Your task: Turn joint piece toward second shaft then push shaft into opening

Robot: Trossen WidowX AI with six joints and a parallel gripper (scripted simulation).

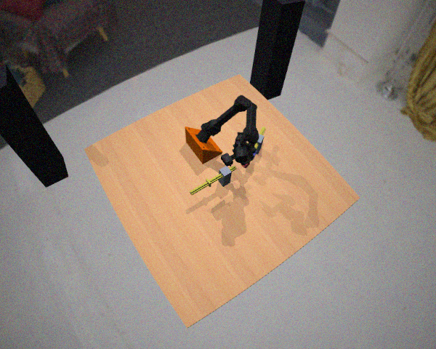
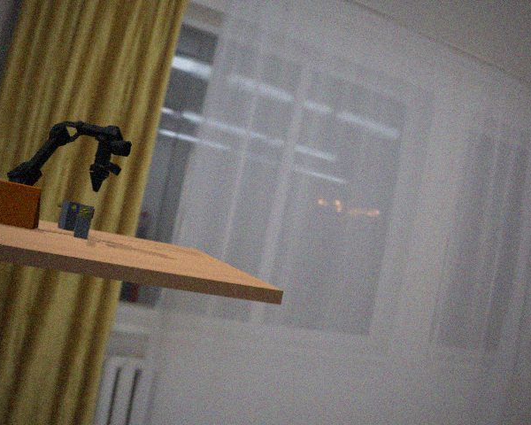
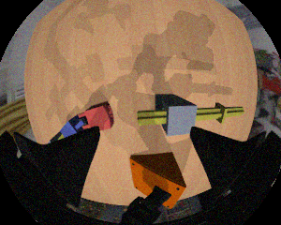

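Right now the red square joint piece is 9 cm below my gripper tip, 8 cm to the left of it and 2 cm behind it.
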